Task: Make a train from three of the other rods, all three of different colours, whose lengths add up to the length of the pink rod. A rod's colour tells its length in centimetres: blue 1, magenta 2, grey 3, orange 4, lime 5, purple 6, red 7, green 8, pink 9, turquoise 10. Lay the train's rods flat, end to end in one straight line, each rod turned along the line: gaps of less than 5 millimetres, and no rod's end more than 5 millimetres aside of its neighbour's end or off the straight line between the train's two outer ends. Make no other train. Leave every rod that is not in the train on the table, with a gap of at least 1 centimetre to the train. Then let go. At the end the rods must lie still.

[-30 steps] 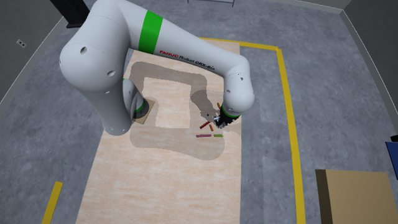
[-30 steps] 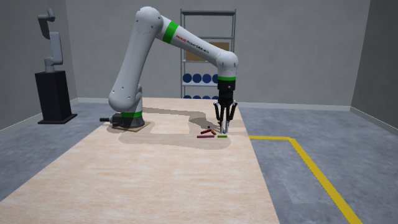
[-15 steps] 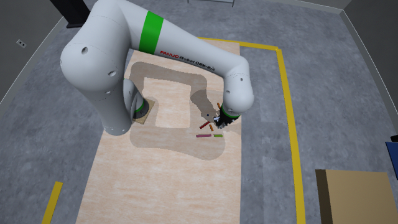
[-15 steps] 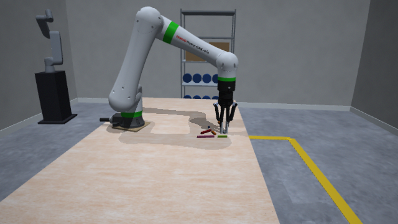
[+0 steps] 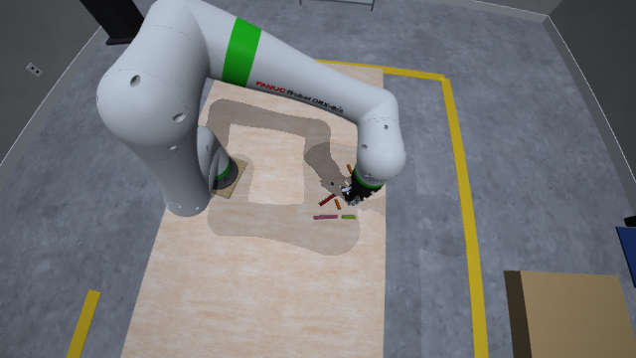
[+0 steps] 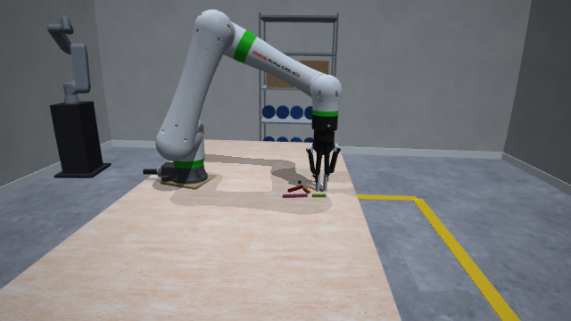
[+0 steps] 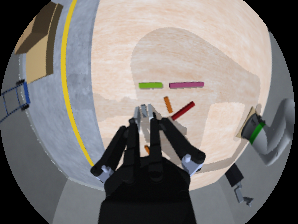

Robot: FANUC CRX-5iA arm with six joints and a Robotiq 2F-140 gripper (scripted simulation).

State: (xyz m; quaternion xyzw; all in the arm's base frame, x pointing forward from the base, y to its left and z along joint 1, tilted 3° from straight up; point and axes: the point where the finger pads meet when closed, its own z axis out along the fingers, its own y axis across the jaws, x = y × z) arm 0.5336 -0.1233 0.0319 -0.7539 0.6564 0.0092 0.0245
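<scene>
My gripper is now 30 mm above the grey rod. From my hand the other things lie so: lime rod 20 mm behind, 60 mm to the right, 30 mm below; blue rod 80 mm behind, 70 mm to the left, 30 mm below; red rod 100 mm behind, 10 mm to the left, 30 mm below.
</scene>
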